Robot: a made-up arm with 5 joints.
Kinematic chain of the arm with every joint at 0, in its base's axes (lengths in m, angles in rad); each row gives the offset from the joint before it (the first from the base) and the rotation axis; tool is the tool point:
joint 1: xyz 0 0 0.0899 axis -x
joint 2: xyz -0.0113 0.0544 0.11 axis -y
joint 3: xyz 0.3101 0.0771 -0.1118 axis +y
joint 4: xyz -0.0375 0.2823 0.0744 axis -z
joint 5: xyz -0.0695 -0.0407 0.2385 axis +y
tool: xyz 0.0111 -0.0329 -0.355
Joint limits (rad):
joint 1: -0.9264..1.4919
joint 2: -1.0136..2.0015
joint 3: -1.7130..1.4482
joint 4: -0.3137..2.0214
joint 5: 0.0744..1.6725
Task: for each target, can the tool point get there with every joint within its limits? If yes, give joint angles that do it. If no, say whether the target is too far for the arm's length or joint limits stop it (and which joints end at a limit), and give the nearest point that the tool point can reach.
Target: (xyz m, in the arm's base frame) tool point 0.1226 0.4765 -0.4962
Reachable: yes | joints 1.1040 1.5618 -0.5727 1.2368 1.0318
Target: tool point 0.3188 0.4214 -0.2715
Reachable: yes | joints 1.2646 1.6414 -0.9828 0.5437 0.5113
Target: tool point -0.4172 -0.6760 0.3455
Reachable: no: joint limits stop it (at a limit: joint 1, joint 3, joint 4, joint 5) | nearest point -0.4033 -0.4109 0.6651 | short by 0.415 m
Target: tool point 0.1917 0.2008 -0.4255
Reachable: yes | joints 0.8807 0.3669 -0.9005 0.6315 0.6996
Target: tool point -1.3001 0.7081 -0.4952
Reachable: no: too far | nearest point -0.6012 0.5551 -0.3688 | short by 0.727 m
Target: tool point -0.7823 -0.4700 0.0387
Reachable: no: joint limits stop it (at a limit: joint 1, joint 3, joint 5) | nearest point -0.4708 -0.2194 -0.1439 | short by 0.440 m
